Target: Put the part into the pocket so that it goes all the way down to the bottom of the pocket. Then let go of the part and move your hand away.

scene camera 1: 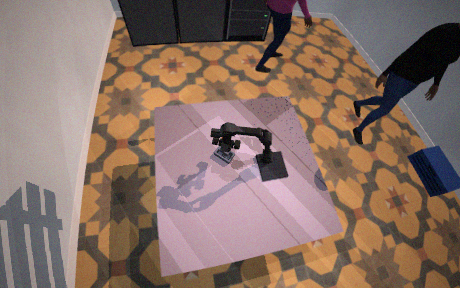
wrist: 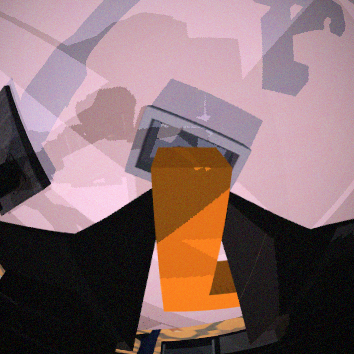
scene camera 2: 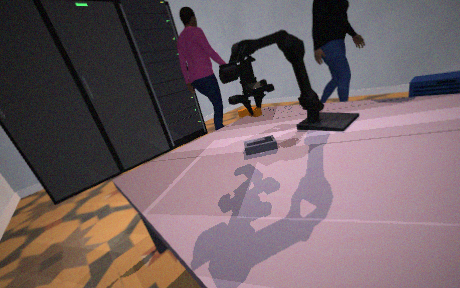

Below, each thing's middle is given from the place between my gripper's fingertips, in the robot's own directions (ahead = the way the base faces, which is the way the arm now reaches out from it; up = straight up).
Labels:
I see the orange block (wrist: 190, 185) 2 cm behind my hand, 3 cm to the right of it and 1 cm above it. From my hand the other things lie so: grey pocket block (wrist: 158, 127) (1 cm behind, 2 cm to the right, 15 cm below).

